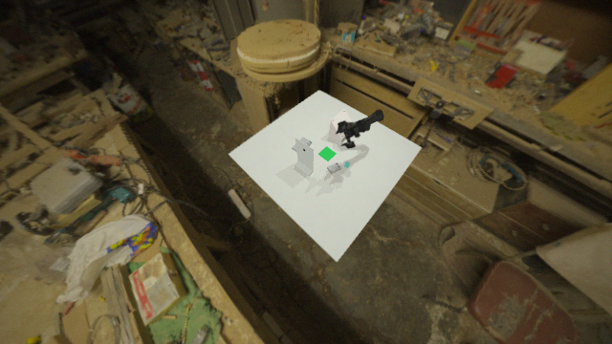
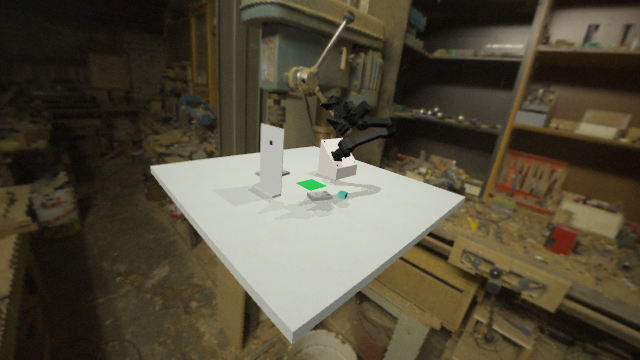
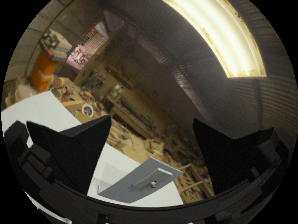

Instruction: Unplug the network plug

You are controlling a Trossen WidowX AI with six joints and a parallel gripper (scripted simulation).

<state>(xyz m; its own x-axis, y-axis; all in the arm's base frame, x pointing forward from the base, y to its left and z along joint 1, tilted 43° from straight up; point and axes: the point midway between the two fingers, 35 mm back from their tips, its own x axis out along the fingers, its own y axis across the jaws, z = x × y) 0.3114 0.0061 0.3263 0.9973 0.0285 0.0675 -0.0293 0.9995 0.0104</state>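
Right now the network plug is 180 mm to the right of my gripper tip, 170 mm below it and 130 mm ahead of it. Round my gripper tip: white upright panel 260 mm below, 180 mm to the right, 150 mm ahead; then small teal block 390 mm below, 140 mm behind, 40 mm to the left; then green marked square 410 mm below, 160 mm to the right, 90 mm behind.
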